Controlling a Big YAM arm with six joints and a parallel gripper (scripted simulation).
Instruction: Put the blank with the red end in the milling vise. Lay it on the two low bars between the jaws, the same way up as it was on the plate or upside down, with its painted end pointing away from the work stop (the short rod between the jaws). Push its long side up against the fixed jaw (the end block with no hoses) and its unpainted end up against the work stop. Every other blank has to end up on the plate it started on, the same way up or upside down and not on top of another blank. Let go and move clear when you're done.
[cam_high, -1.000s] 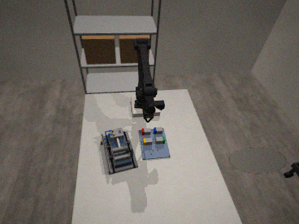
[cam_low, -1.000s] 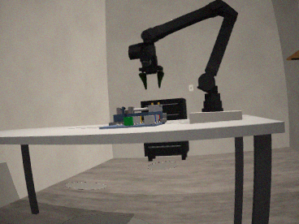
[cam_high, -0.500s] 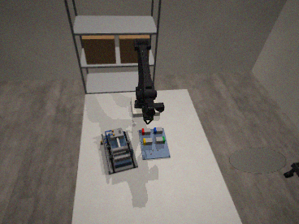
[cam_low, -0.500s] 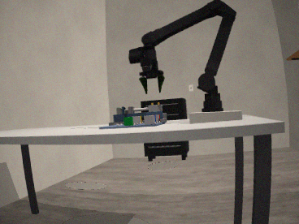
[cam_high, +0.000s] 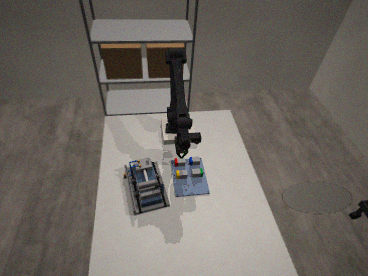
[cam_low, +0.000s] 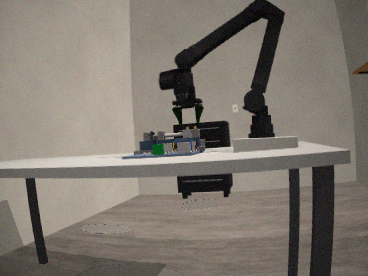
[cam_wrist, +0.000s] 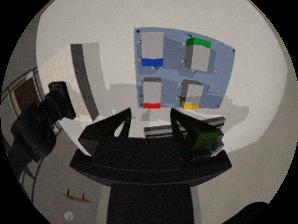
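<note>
The red-ended blank is 8 cm below my hand. Also, from my hand: yellow-ended blank: 9 cm ahead, 1 cm to the left, 8 cm below; then blue-ended blank: 1 cm behind, 9 cm to the left, 8 cm below; then blue plate: 9 cm ahead, 6 cm to the left, 10 cm below.
</note>
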